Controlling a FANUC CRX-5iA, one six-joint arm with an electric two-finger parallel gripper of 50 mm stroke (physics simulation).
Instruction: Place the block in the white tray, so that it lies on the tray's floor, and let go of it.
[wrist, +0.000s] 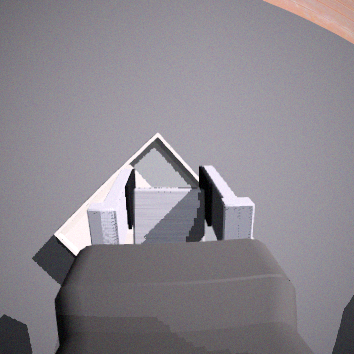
Scene:
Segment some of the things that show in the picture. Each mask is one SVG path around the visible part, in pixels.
My gripper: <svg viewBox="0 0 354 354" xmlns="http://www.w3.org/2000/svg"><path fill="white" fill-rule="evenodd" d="M314 353L297 332L296 298L293 284L266 245L258 239L251 238L254 203L248 197L236 197L212 165L198 166L198 188L204 189L204 218L207 226L212 226L217 240L124 244L127 229L132 229L133 189L136 188L135 168L121 168L103 202L91 202L86 209L91 245L86 245L77 252L54 298L59 341L55 354Z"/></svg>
A white tray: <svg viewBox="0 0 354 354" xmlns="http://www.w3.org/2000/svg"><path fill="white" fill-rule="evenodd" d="M133 225L132 229L127 229L124 244L133 243ZM204 221L204 241L217 240L212 226L207 226L206 221ZM158 132L133 153L55 231L54 235L75 255L84 246L91 245L86 209L91 202L103 202L121 168L135 168L136 187L198 188L198 176Z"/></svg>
A block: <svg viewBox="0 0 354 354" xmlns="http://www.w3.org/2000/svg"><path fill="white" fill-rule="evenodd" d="M133 189L133 243L204 241L203 188L136 187Z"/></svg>

